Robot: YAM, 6 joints.
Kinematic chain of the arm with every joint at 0, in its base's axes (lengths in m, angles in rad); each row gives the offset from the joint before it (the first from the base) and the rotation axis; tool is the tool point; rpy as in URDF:
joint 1: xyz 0 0 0.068 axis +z
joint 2: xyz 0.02 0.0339 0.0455 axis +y
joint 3: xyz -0.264 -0.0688 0 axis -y
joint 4: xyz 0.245 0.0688 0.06 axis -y
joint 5: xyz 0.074 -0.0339 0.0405 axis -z
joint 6: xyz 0.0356 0 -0.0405 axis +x
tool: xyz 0 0 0 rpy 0 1.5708 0
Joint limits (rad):
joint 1: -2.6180..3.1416
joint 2: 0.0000..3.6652
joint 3: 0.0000..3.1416
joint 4: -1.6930..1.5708
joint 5: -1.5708..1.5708
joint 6: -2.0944..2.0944
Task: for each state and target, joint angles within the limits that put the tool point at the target. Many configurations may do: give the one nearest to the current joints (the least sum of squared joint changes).
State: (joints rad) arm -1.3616 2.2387 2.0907 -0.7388 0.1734 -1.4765
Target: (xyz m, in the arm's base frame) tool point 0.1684 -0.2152 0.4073
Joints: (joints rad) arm -0.8920 1.4564 1.7185 -1.2271 0.1142 -1.4765
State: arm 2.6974 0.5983 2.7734 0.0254 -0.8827 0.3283
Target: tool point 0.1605 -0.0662 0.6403
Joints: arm 2.9151 0.7841 2.2520 -0.2186 -0.9267 0.3283
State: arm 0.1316 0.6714 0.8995 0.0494 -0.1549 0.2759
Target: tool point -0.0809 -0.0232 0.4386
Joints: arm 0.3160 0.0103 0.9472 0.0193 -0.0870 0.2759
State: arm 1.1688 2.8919 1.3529 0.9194 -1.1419 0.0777
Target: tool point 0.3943 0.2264 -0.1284
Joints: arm 0.4527 2.9959 1.5648 0.9032 -1.0635 0.0777
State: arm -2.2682 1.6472 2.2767 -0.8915 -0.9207 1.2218
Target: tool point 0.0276 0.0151 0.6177
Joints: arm -1.9528 1.0160 2.3662 -1.0801 -0.5960 1.2218
